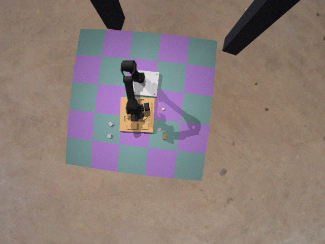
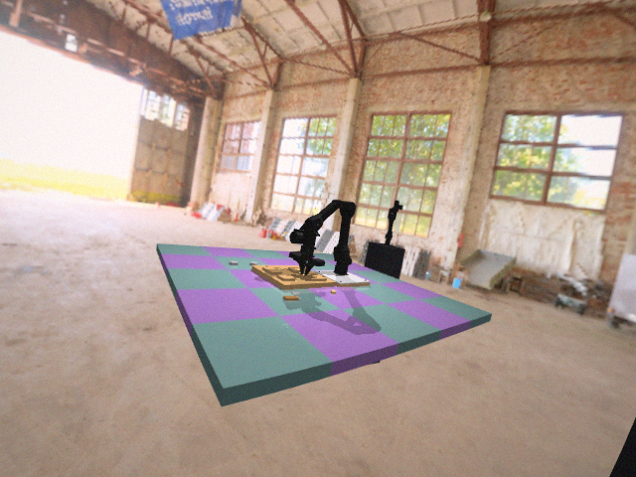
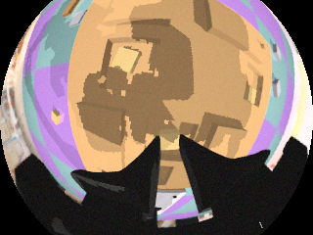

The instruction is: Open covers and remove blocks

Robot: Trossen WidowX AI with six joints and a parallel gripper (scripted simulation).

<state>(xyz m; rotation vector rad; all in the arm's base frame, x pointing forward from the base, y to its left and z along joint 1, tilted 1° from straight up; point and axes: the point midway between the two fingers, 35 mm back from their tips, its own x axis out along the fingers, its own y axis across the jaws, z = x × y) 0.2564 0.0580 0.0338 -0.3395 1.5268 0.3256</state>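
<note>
My gripper tip is now 5 cm short of the orange puzzle board and 1 cm to the right of it. Round my gripper tip: orange block: 17 cm ahead, 27 cm to the left, 1 cm below.
</note>
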